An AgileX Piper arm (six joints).
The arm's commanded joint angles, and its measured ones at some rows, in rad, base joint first. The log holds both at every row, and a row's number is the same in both.
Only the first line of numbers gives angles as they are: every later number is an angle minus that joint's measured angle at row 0.
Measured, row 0:
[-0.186, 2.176, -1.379, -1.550, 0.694, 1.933]
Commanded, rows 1 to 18:
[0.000, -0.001, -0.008, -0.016, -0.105, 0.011]
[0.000, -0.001, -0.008, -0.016, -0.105, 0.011]
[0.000, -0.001, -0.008, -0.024, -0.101, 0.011]
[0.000, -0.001, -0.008, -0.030, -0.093, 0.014]
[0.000, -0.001, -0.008, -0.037, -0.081, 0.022]
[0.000, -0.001, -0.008, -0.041, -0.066, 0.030]
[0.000, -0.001, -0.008, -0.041, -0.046, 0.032]
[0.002, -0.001, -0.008, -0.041, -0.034, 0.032]
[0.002, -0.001, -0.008, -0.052, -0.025, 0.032]
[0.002, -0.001, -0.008, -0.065, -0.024, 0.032]
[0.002, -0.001, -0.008, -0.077, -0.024, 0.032]
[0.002, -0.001, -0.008, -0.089, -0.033, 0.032]
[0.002, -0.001, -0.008, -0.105, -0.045, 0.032]
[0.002, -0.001, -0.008, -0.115, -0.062, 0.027]
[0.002, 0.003, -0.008, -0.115, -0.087, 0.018]
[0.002, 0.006, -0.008, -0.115, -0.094, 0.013]
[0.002, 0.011, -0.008, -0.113, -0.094, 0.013]
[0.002, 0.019, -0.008, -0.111, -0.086, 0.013]
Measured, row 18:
[0.000, 0.002, 0.000, -0.087, -0.070, 0.025]
